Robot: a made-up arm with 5 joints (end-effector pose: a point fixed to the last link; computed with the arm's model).
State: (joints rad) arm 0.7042 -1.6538 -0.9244 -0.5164 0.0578
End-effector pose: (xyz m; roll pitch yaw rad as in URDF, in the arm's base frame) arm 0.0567 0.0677 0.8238 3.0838 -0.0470 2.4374
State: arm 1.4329 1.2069 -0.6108 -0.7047 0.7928
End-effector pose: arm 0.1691 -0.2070 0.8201 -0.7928 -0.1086 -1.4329
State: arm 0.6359 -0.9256 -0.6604 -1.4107 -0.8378
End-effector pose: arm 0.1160 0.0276 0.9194 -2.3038 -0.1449 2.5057
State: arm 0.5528 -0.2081 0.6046 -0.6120 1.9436
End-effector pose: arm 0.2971 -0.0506 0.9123 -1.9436 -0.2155 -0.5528
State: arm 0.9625 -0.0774 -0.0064 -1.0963 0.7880
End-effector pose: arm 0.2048 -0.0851 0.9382 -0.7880 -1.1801 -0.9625
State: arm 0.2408 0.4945 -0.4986 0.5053 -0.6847
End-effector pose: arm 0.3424 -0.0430 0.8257 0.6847 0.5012 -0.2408
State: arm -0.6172 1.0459 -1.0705 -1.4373 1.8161
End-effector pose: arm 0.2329 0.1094 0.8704 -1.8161 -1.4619 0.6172
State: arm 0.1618 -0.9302 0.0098 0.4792 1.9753
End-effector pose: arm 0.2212 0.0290 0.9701 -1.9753 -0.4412 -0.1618
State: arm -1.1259 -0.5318 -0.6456 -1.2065 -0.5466
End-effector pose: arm 0.1563 0.0311 0.9481 -2.5950 -0.7577 -2.0157
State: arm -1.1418 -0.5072 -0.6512 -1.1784 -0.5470
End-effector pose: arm 0.1576 0.0351 0.9498 -2.5946 -0.8048 -1.9998
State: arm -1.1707 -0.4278 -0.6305 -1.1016 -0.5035
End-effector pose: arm 0.1636 0.0498 0.9540 -2.6381 -0.9817 -1.9709
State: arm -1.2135 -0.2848 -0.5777 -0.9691 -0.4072
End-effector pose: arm 0.1737 0.0787 0.9567 -2.7344 -1.3100 -1.9281
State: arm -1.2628 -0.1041 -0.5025 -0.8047 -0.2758
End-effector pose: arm 0.1834 0.1171 0.9508 0.2758 -1.4113 1.2628
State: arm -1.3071 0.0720 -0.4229 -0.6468 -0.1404
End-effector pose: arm 0.1889 0.1538 0.9348 0.1404 -0.9977 1.3071
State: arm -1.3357 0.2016 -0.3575 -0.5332 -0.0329
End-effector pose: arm 0.1906 0.1786 0.9169 0.0329 -0.6891 1.3357
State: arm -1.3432 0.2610 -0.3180 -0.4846 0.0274
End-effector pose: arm 0.1917 0.1889 0.9067 -0.0274 -0.5416 1.3432
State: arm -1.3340 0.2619 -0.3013 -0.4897 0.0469
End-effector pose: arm 0.1934 0.1889 0.9059 -0.0469 -0.5291 1.3340
